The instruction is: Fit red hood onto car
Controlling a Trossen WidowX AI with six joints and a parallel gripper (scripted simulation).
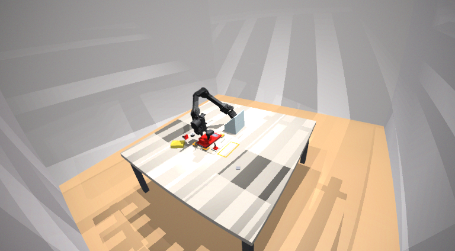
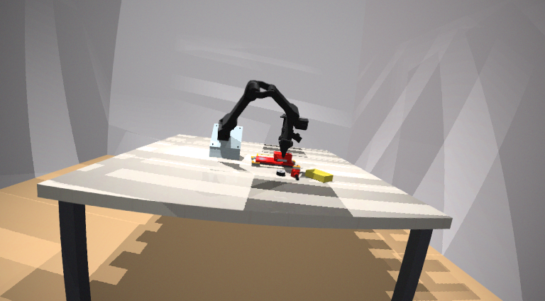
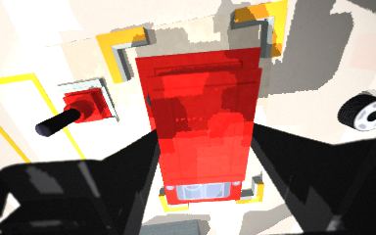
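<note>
Now: gripper tip 10 mm below the red hood. From my gripper tip the other things lie so: yellow block 140 mm ahead, 200 mm to the right, 40 mm below; then wheel 40 mm behind, 190 mm to the right, 40 mm below.
</note>
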